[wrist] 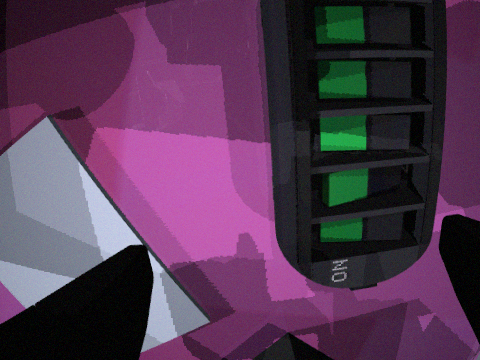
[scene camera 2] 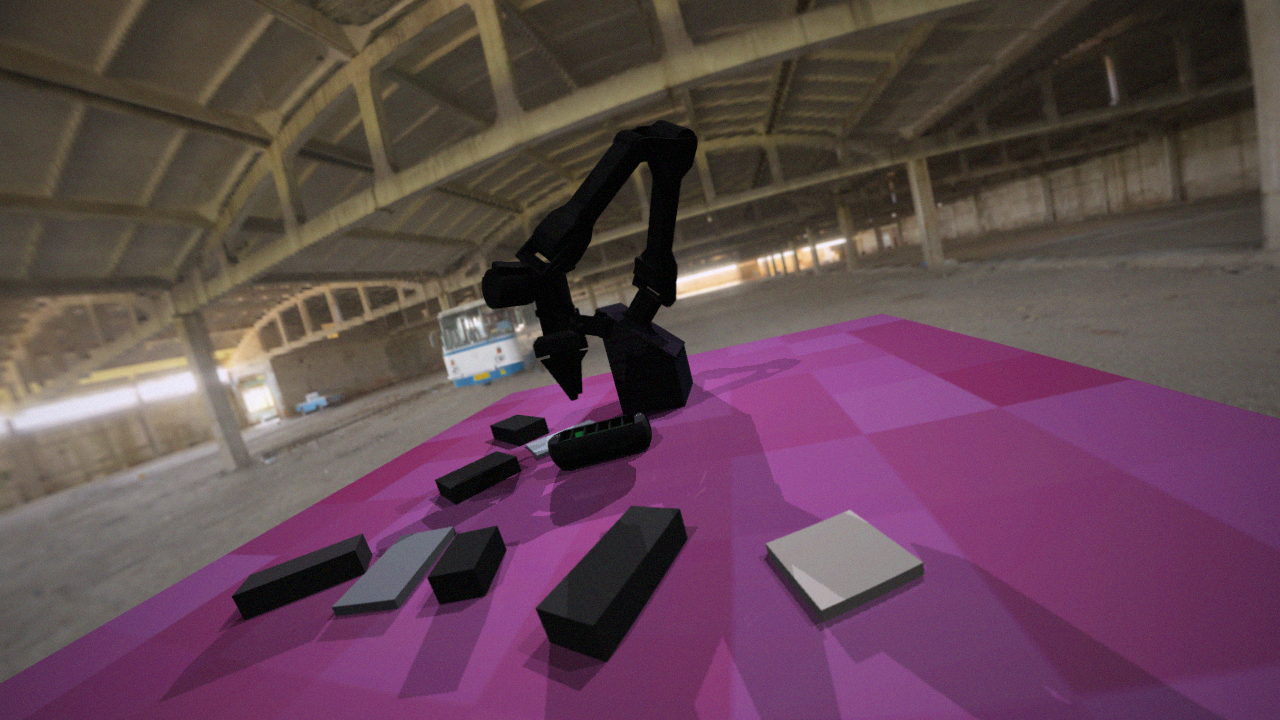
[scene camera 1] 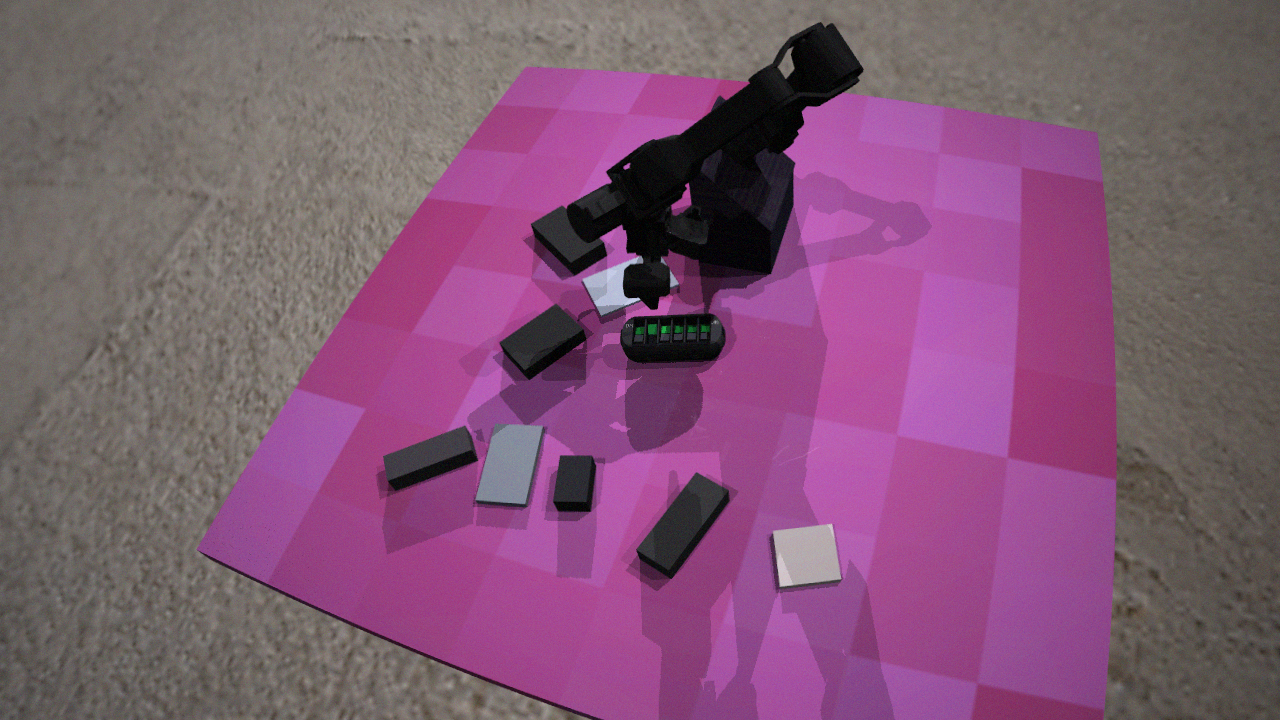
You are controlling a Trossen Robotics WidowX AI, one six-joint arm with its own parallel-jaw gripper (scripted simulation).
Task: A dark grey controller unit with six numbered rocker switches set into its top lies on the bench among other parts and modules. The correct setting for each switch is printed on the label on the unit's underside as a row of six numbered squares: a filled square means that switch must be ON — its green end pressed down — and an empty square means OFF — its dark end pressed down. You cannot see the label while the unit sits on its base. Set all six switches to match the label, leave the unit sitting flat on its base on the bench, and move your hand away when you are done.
Scene:
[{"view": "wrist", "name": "my gripper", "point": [299, 249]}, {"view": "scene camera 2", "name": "my gripper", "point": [577, 396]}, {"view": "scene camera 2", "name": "pale square plate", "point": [837, 565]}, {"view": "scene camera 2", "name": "grey plate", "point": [386, 585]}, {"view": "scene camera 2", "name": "small dark block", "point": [465, 571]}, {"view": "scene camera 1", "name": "my gripper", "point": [654, 291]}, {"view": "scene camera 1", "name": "pale square plate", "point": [807, 556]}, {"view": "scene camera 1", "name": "grey plate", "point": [508, 474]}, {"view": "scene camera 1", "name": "small dark block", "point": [573, 492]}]

